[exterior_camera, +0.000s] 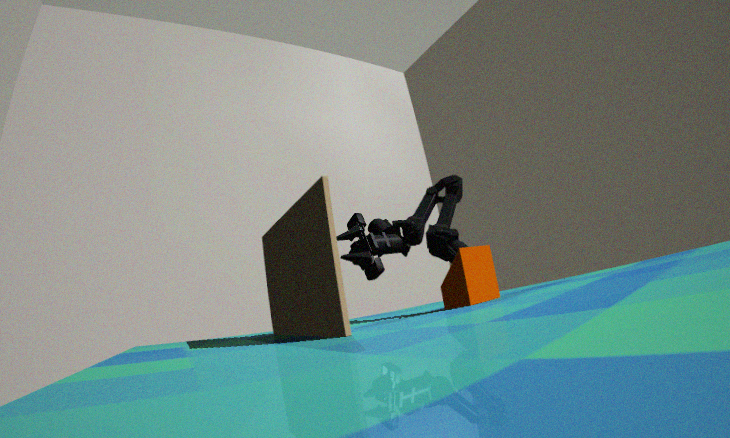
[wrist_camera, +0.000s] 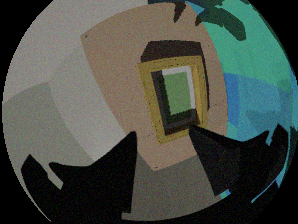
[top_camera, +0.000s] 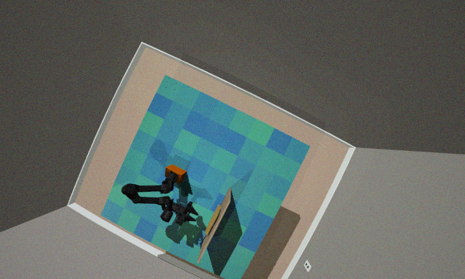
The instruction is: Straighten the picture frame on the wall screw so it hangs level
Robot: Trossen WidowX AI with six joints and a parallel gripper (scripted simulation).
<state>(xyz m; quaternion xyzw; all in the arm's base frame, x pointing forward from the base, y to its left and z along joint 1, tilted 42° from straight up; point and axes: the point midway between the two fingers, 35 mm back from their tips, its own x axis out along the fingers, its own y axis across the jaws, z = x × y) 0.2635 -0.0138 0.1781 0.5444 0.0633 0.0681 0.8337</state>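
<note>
My gripper tip is now 11 cm short of the picture frame, 5 cm above it and 3 cm to the right of it. Also, from my gripper tip: wall panel: 12 cm ahead, 6 cm below, 2 cm to the left.
</note>
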